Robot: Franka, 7 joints.
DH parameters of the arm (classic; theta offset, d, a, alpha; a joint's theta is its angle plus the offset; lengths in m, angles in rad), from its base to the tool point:
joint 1: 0 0.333 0 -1.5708
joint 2: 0 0 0 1.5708
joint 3: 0 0.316 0.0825 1.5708
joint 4: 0 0 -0.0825 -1.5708
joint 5: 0 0.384 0 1.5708
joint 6: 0 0 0.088 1.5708
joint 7: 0 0.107 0 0
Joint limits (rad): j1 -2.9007..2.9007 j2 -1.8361..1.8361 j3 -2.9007..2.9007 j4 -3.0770..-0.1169 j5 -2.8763..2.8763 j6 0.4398..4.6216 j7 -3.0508..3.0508
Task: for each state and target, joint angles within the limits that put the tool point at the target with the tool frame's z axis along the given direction. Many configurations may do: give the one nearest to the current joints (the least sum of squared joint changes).
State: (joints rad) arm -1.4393 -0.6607 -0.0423 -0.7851 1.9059 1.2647 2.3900
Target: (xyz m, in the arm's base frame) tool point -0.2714 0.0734 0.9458 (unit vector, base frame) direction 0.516 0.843 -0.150
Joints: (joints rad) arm -0.7873 -1.0648 -0.6180 -1.4005 1.9523 0.7632 2.3900
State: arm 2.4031 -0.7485 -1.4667 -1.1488 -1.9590 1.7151 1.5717
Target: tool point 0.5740 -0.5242 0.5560 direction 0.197 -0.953 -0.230
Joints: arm 1.7448 -0.9781 -1.8085 -1.1367 -2.2151 2.0575 1.5717
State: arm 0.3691 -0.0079 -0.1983 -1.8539 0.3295 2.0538 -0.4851
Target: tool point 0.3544 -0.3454 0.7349 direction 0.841 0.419 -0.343
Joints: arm 0.1934 -0.4391 -0.8397 -1.7922 0.8225 1.9937 -0.4851
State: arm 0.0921 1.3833 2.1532 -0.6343 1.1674 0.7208 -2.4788
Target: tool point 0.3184 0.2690 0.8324 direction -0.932 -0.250 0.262
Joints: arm -0.4563 1.0736 2.1119 -1.4512 1.0416 1.2589 -2.4788
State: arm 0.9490 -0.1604 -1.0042 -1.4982 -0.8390 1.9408 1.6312
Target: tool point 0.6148 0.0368 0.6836 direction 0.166 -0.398 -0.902
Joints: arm 0.7643 0.2908 -0.8124 -1.1918 -0.1984 1.5758 1.6312
